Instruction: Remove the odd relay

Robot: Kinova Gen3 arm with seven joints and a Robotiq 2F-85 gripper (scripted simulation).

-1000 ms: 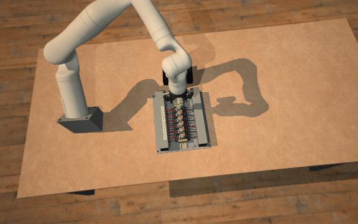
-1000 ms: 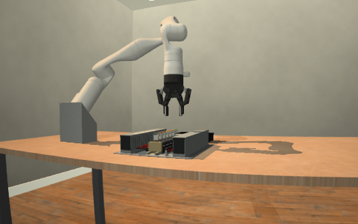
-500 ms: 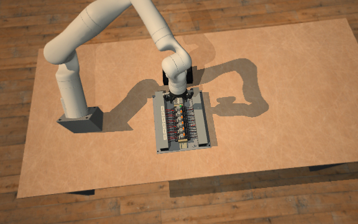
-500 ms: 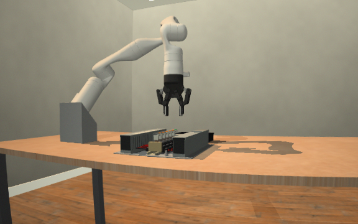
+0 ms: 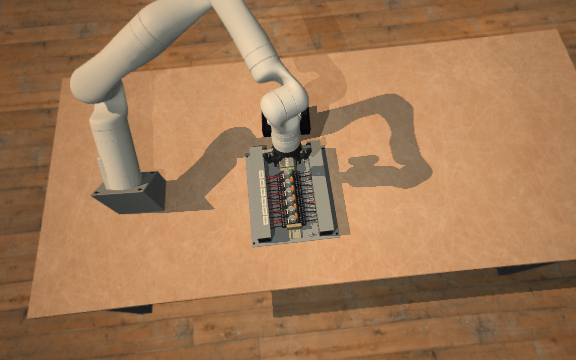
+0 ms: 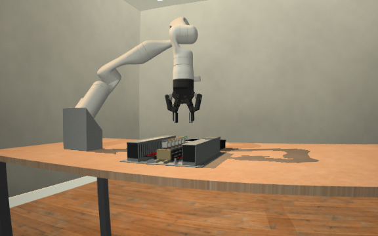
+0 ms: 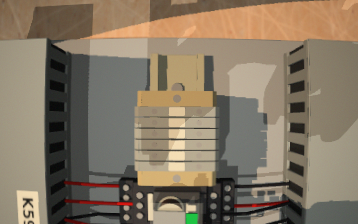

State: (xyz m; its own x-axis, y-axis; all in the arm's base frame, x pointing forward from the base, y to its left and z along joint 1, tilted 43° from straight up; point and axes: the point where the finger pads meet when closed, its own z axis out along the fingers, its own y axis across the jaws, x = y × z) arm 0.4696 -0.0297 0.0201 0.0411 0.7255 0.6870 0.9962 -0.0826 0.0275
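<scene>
Right now my hand is 50 mm to the left of the relay panel and 100 mm above it. Also, from my hand: black parts tray 20 mm ahead, 210 mm to the left, 120 mm below.
</scene>
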